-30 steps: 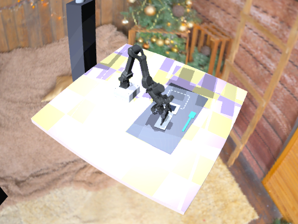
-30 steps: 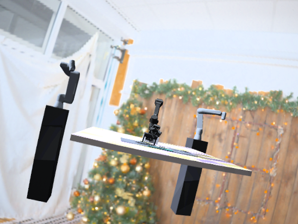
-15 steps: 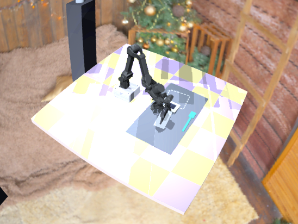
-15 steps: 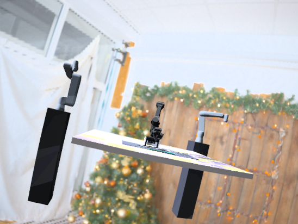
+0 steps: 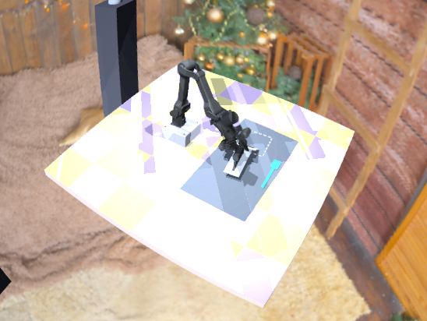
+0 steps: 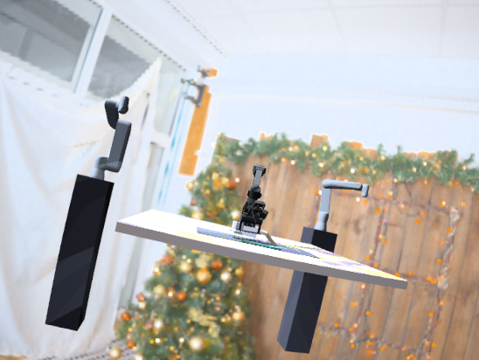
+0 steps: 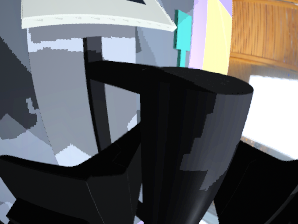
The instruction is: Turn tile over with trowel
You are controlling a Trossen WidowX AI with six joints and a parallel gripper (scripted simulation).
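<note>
My gripper tip is now 100 mm to the right of the white tile, 50 mm above it and 30 mm past it. Round my gripper tip: grey mat (110 mm below, 20 mm to the left); then teal trowel (140 mm ahead, 80 mm below, 30 mm to the left); then plastering float (30 mm behind, 10 mm below).
</note>
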